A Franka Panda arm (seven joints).
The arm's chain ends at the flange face. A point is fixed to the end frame.
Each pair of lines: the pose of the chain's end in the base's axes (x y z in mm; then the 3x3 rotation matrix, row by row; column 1 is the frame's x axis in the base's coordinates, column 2 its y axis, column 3 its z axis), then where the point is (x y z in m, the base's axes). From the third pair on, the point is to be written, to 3 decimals.
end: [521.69 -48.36 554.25], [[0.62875 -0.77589 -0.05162], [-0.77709 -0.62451 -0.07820], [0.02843 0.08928 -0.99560]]
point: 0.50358 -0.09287 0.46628
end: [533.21 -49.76 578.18], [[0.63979 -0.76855 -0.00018], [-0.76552 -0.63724 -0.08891], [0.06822 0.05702 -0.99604]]
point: 0.52031 -0.09545 0.48990
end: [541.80 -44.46 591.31], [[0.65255 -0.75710 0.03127], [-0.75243 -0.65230 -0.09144], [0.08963 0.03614 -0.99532]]
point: 0.532 -0.091 0.503
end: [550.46 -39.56 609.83], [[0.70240 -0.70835 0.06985], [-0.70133 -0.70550 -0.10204], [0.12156 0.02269 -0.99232]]
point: 0.547 -0.087 0.522
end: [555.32 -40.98 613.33], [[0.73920 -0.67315 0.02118], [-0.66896 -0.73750 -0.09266], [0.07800 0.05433 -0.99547]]
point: 0.550 -0.088 0.525
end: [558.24 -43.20 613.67], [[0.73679 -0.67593 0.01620], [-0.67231 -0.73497 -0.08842], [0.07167 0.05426 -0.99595]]
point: 0.552 -0.090 0.525
